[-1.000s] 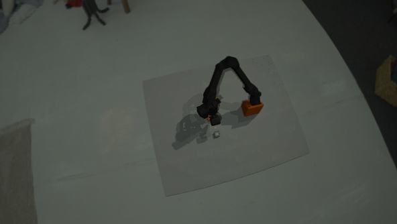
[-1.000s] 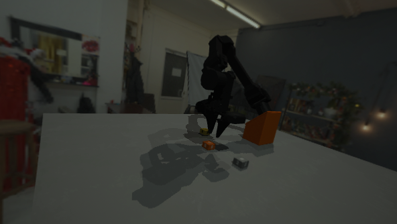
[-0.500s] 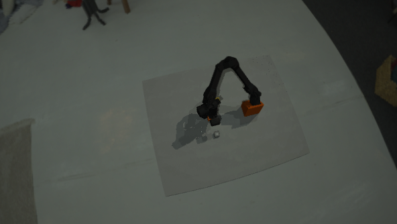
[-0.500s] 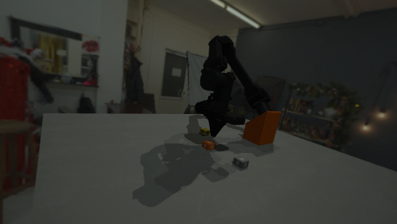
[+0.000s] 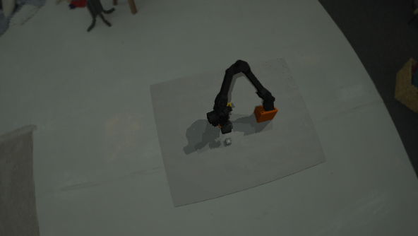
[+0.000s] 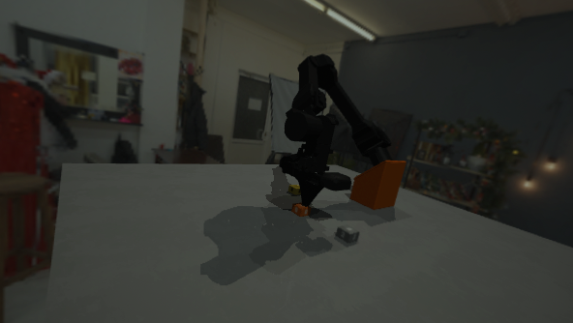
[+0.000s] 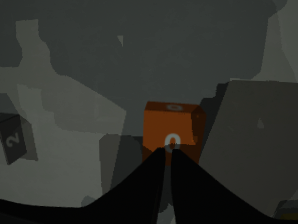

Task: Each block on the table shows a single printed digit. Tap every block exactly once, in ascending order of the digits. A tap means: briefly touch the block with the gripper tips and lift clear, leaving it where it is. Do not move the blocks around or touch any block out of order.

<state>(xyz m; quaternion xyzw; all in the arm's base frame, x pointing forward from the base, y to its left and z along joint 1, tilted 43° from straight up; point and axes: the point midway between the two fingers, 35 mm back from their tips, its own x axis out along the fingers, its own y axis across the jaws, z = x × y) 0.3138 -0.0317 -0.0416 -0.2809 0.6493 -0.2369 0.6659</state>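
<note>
My gripper tip is now 10 mm short of the orange block and 10 mm above it. The rest, counted from my gripper tip: yellow block 70 mm behind, 130 mm to the right, 10 mm below; then grey-white block 10 mm behind, 120 mm to the left, 10 mm below.
</note>
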